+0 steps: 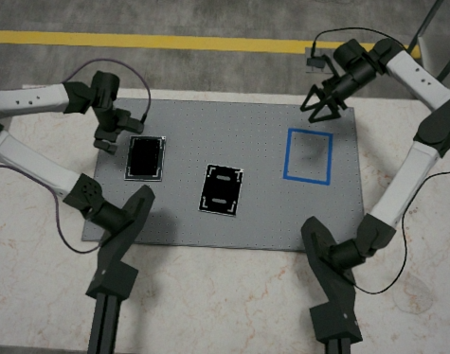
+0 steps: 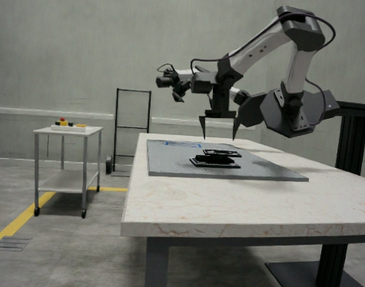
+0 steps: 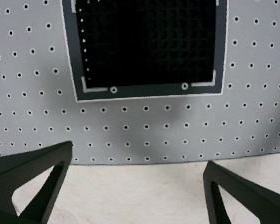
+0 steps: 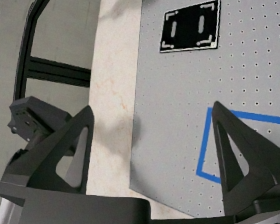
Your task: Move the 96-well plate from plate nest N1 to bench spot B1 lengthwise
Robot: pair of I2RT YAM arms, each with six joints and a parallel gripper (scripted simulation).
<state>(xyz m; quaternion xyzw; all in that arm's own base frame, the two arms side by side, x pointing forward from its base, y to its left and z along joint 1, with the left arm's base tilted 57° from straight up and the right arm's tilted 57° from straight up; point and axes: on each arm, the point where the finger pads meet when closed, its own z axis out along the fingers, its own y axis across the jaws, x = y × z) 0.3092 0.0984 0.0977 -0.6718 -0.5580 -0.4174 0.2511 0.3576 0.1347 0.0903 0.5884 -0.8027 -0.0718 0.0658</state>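
Observation:
Right now the black 96-well plate is 7 cm to the right of my left hand and 9 cm below it. Also, from my left hand: nest N1 (7 cm to the right, 10 cm below); black nest (7 cm behind, 34 cm to the right, 10 cm below); grey perforated board (1 cm ahead, 35 cm to the right, 11 cm below).

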